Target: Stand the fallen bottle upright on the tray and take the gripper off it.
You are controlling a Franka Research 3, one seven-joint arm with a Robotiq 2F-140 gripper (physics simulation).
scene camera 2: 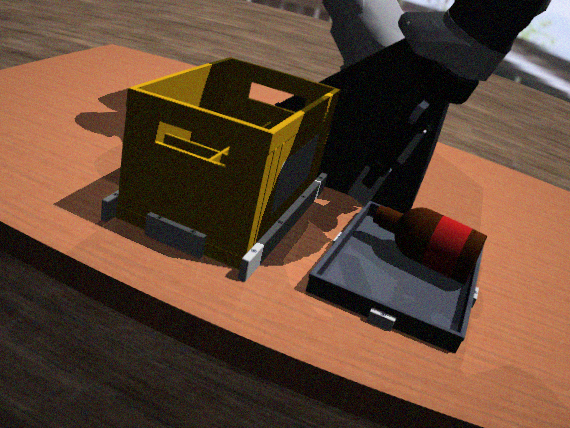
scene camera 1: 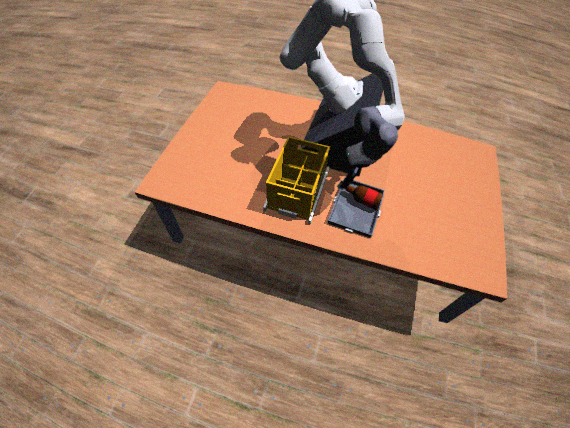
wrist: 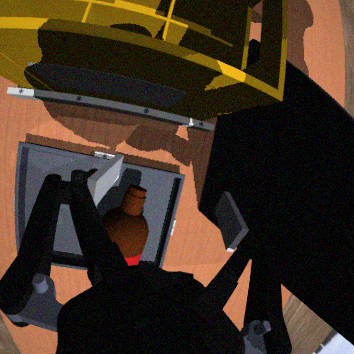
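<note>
A brown bottle (scene camera 1: pixel 368 196) (scene camera 2: pixel 450 240) (wrist: pixel 129 230) with a red label lies on its side in the shallow grey tray (scene camera 1: pixel 348 216) (scene camera 2: pixel 395 285) (wrist: pixel 40 165). Its neck points toward the tray's crate side, near the back corner. In the wrist view the arm's gripper covers its base end. My gripper (scene camera 1: pixel 351 177) (wrist: pixel 171 184) is open and empty, low at the back edge of the tray near the bottle's neck. In the wrist view one finger pad shows over the tray left of the neck, the other to the right, beyond the tray. Contact with the bottle cannot be made out.
A yellow crate (scene camera 1: pixel 291 200) (scene camera 2: pixel 190 200) (wrist: pixel 260 95) with dividers stands beside the tray, between grey rails (scene camera 2: pixel 290 220) (wrist: pixel 110 104). A large black panel (scene camera 2: pixel 385 130) (wrist: pixel 295 200) stands behind the crate and tray, close to the gripper.
</note>
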